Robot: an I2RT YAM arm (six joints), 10 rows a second.
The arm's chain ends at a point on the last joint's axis. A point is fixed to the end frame.
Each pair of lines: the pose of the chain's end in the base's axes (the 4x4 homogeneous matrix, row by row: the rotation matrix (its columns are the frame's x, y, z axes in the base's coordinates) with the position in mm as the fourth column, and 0 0 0 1 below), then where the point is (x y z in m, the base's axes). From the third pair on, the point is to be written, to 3 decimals.
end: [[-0.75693 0.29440 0.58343 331.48], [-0.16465 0.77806 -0.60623 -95.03], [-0.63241 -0.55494 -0.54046 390.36], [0 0 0 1]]
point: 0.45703 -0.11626 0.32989
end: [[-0.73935 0.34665 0.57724 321.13], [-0.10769 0.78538 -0.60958 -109.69], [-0.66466 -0.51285 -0.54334 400.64], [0 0 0 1]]
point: 0.44783 -0.13396 0.34382
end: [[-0.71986 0.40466 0.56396 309.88], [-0.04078 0.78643 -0.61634 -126.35], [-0.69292 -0.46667 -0.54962 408.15], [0 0 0 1]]
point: 0.437 -0.155 0.355
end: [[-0.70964 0.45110 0.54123 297.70], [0.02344 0.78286 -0.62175 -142.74], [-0.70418 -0.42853 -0.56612 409.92], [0 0 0 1]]
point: 0.424 -0.176 0.357
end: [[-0.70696 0.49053 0.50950 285.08], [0.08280 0.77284 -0.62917 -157.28], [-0.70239 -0.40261 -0.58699 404.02], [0 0 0 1]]
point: 0.410 -0.195 0.350
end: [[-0.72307 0.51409 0.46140 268.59], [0.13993 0.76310 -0.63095 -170.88], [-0.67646 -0.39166 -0.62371 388.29], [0 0 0 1]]
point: 0.390 -0.212 0.329
